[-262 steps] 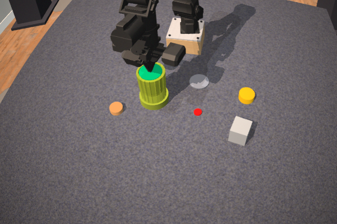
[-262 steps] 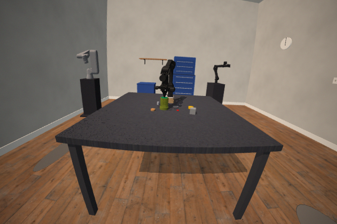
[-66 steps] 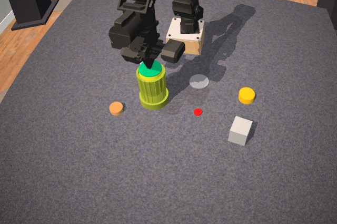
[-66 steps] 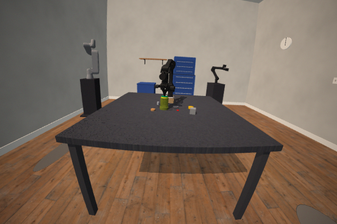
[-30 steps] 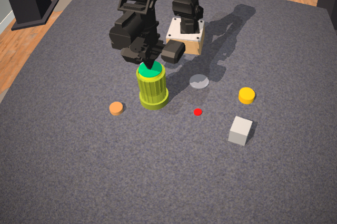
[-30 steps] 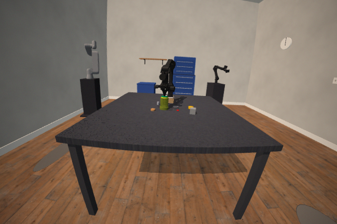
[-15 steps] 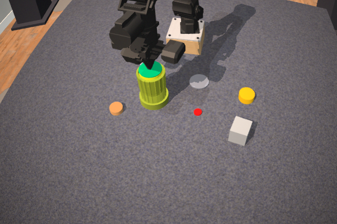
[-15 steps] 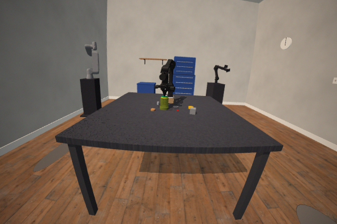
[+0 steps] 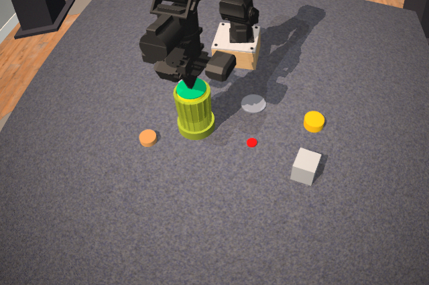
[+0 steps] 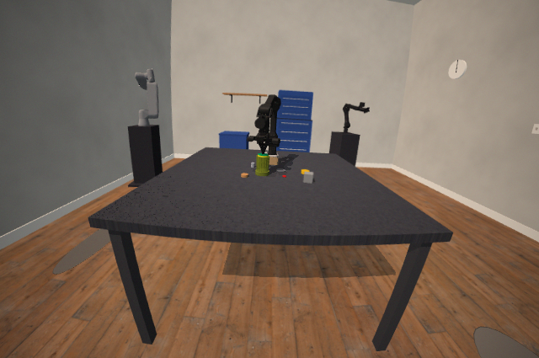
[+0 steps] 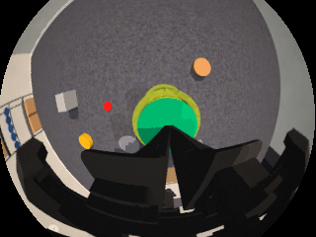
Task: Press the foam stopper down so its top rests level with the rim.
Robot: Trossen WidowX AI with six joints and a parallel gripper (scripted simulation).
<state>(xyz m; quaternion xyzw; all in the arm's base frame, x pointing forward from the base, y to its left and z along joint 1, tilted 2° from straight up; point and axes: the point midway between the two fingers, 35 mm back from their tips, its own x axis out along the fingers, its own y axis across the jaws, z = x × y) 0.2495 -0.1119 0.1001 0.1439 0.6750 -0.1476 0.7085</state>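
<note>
Right now the green foam stopper is 5 cm below my hand. The rest, counted from my hand: red dot 15 cm below, 12 cm to the left, 6 cm ahead; grey disc 15 cm below, 13 cm to the left, 6 cm behind; orange disc 15 cm below, 11 cm to the right, 4 cm ahead.
</note>
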